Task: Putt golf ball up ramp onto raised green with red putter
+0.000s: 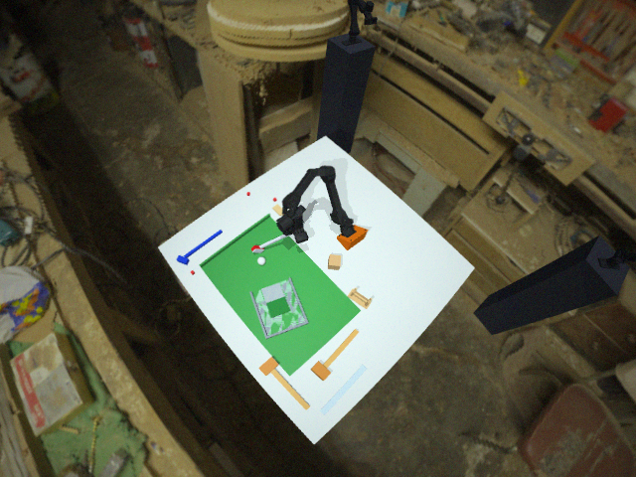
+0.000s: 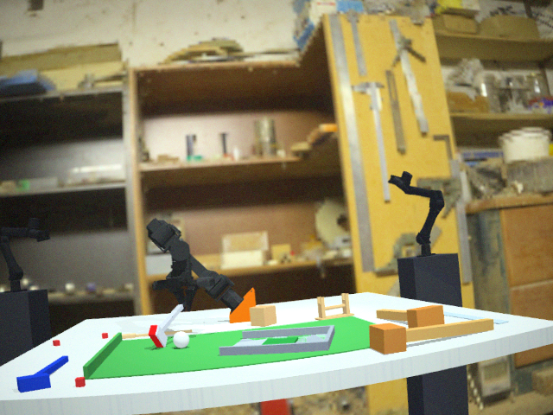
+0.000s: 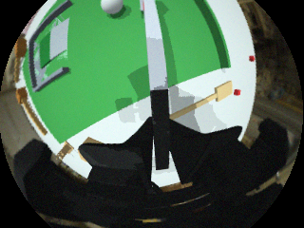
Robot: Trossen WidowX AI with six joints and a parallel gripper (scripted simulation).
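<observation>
Right now the red putter is 11 cm ahead of my gripper tip and 2 cm to the right of it. The rest, counted from my gripper tip: white golf ball: 23 cm ahead, 5 cm below, 1 cm to the left; wooden rack: 46 cm to the left, 6 cm behind, 4 cm below; tan block: 24 cm to the left, 7 cm behind, 4 cm below.
</observation>
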